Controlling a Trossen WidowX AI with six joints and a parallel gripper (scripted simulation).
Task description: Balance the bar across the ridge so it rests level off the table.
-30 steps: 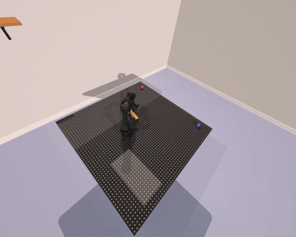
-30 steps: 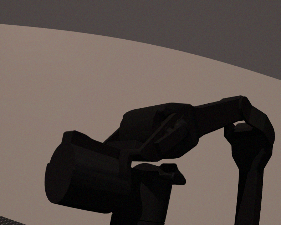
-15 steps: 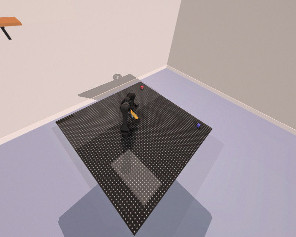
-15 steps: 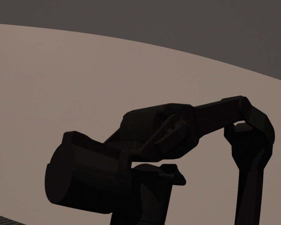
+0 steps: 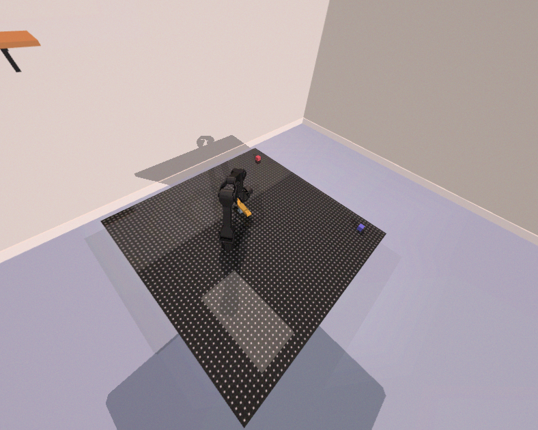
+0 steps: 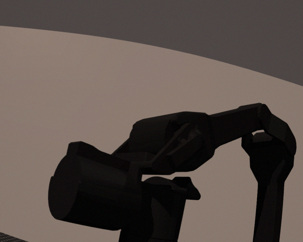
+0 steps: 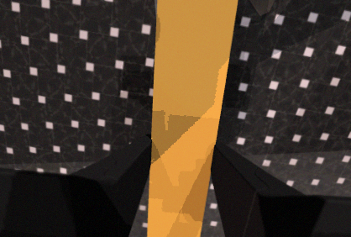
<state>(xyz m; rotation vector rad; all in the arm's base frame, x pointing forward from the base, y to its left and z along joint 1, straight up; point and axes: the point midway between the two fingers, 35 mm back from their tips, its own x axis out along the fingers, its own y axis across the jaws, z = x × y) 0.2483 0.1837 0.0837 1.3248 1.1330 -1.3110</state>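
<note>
The orange bar lies 3 cm to the right of my gripper tip. From my gripper tip the other things lie so: small red cube: 49 cm ahead, 32 cm to the left, 3 cm below; then small purple cube: 49 cm ahead, 68 cm to the right, 3 cm below.
</note>
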